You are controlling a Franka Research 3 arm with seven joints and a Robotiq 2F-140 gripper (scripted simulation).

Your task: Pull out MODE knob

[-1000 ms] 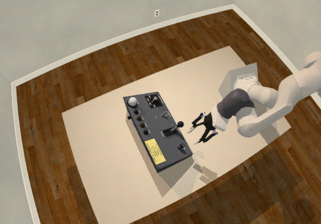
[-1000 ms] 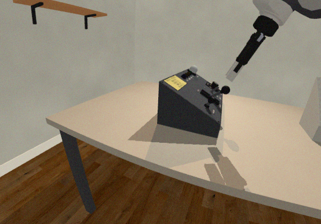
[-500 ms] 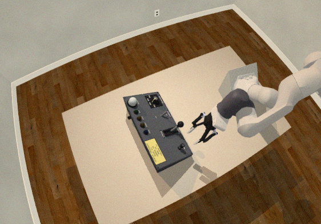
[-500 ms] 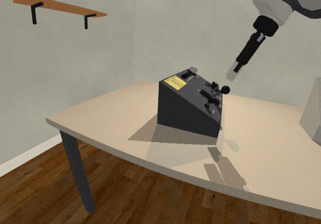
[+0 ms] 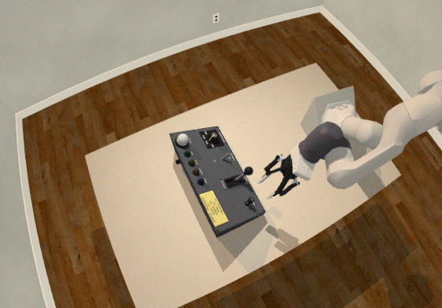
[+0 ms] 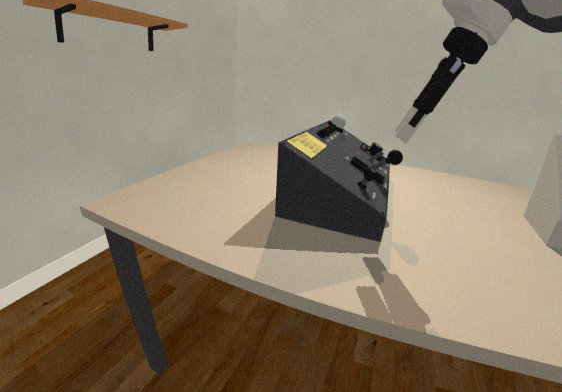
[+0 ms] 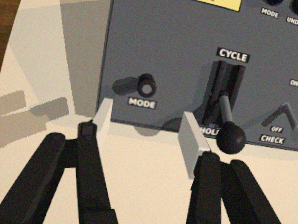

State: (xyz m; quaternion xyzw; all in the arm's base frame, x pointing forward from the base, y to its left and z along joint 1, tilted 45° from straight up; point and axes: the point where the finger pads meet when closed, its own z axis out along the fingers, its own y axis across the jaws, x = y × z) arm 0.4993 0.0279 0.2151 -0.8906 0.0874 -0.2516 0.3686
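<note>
Right now my hand is 13 cm above the black mode knob and 6 cm short of it. Also, from my hand: cycle lever 12 cm to the right, 12 cm below, 4 cm ahead; then dark grey console 18 cm to the right, 15 cm below, 10 cm ahead; then check toggle 24 cm to the right, 14 cm below, 7 cm ahead.
</note>
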